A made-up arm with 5 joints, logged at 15 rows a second.
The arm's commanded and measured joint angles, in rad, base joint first. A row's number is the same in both.
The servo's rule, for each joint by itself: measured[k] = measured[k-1] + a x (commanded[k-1-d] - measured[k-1]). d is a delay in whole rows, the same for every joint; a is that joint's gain. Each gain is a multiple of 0.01, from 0.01 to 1. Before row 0 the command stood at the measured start. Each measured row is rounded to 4 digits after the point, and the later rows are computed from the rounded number. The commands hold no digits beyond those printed.
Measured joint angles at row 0: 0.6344, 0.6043, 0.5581, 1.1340, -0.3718
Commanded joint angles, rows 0 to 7: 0.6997, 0.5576, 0.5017, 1.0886, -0.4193; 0.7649, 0.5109, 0.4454, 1.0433, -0.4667; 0.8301, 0.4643, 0.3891, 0.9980, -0.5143; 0.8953, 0.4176, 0.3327, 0.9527, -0.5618; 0.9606, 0.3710, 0.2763, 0.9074, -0.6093; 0.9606, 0.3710, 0.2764, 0.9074, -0.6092; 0.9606, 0.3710, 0.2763, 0.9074, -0.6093; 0.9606, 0.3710, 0.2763, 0.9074, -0.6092
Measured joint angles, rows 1 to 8: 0.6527, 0.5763, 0.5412, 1.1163, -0.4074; 0.6841, 0.5371, 0.5125, 1.0878, -0.4519; 0.7250, 0.4934, 0.4755, 1.0528, -0.4987; 0.7727, 0.4479, 0.4327, 1.0138, -0.5460; 0.8253, 0.4018, 0.3858, 0.9723, -0.5935; 0.8632, 0.3833, 0.3530, 0.9470, -0.6053; 0.8905, 0.3759, 0.3300, 0.9316, -0.6083; 0.9101, 0.3730, 0.3139, 0.9222, -0.6090
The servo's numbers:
d 0
a 0.28 0.60 0.30 0.39 0.75

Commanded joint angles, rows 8 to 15: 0.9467, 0.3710, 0.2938, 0.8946, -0.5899; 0.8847, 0.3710, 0.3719, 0.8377, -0.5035; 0.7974, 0.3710, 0.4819, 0.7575, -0.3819; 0.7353, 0.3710, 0.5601, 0.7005, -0.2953; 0.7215, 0.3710, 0.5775, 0.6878, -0.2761; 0.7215, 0.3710, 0.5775, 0.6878, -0.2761; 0.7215, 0.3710, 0.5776, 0.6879, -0.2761; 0.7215, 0.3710, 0.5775, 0.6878, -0.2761
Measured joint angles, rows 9 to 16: 0.9203, 0.3718, 0.3079, 0.9114, -0.5947; 0.9103, 0.3713, 0.3271, 0.8827, -0.5263; 0.8787, 0.3711, 0.3735, 0.8339, -0.4180; 0.8385, 0.3710, 0.4295, 0.7819, -0.3260; 0.8057, 0.3710, 0.4739, 0.7452, -0.2886; 0.7821, 0.3710, 0.5050, 0.7228, -0.2792; 0.7651, 0.3710, 0.5268, 0.7092, -0.2769; 0.7529, 0.3710, 0.5420, 0.7009, -0.2763
